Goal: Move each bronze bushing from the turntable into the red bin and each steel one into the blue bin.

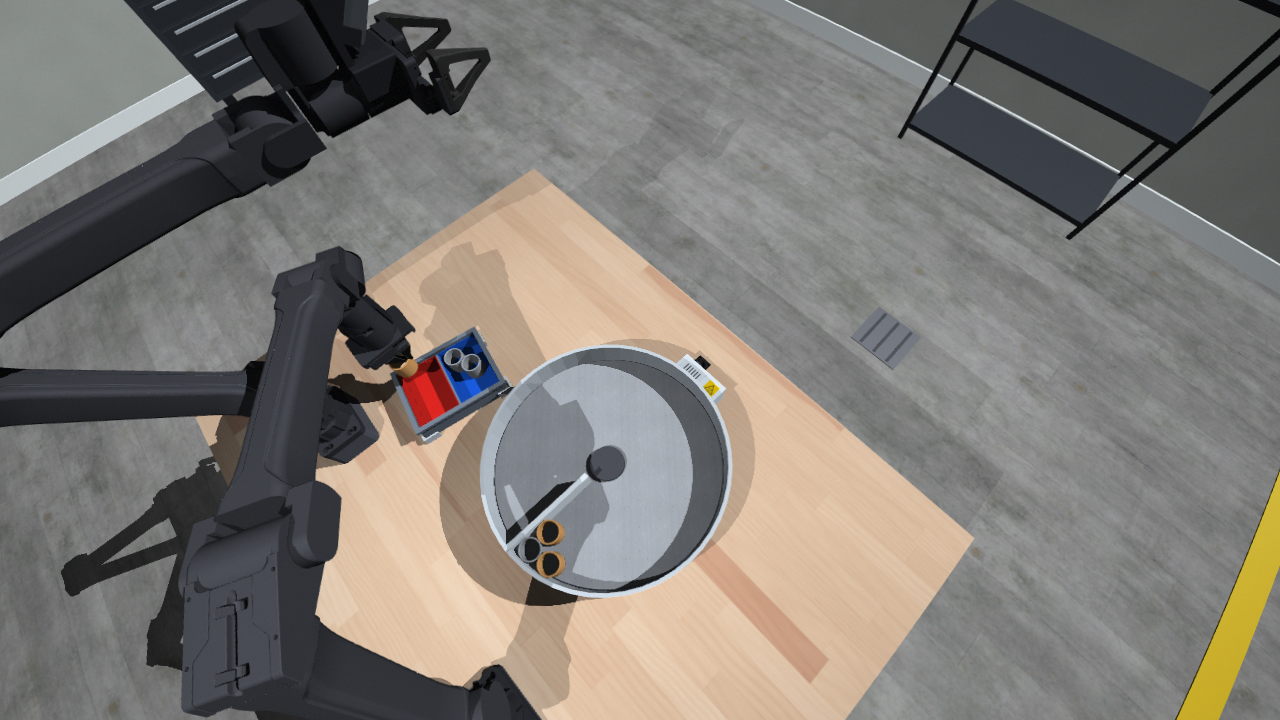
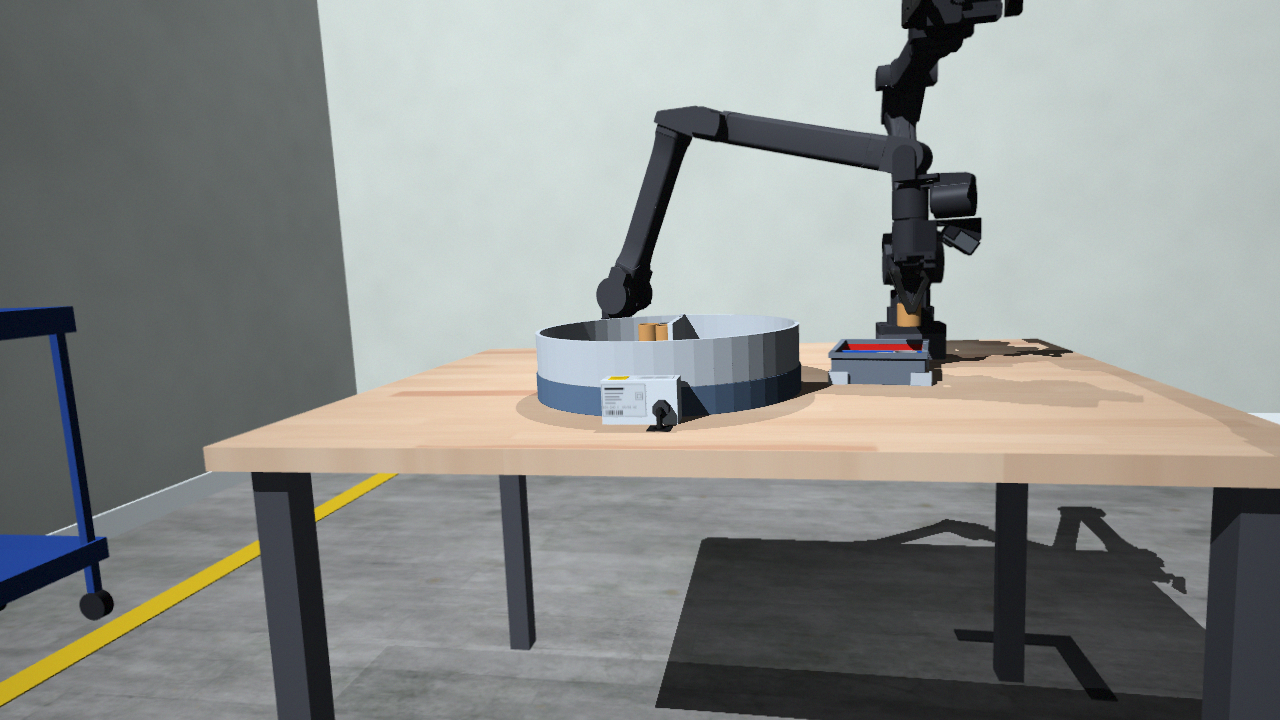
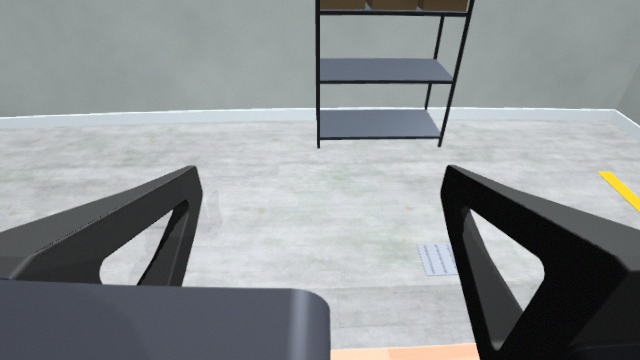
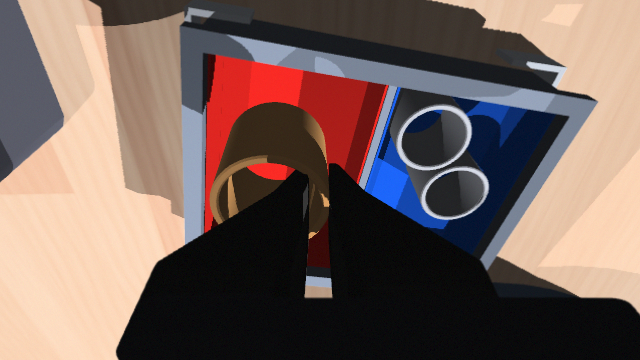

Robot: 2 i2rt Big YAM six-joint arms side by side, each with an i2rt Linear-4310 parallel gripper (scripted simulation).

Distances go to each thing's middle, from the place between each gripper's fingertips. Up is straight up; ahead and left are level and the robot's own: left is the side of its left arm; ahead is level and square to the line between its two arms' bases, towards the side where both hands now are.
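Labels:
My right hand [image 1: 409,358], 10 cm above the red bin [image 1: 427,391], 4 cm to the left of it, 1 cm past it. Blue bin [image 1: 465,386], 10 cm below my right hand, 7 cm ahead of it, 5 cm to the right of it. Grey tray [image 2: 863,368], 9 cm below that right hand, 5 cm to the right of it, 3 cm ahead of it.
Blue bin, 510 mm below my left hand [image 1: 468,38], 250 mm behind it, 90 mm to the right of it. Red bin, 510 mm below my left hand, 340 mm behind it, 90 mm to the right of it. Grey tray, 500 mm below my left hand, 290 mm behind it, 90 mm to the right of it.

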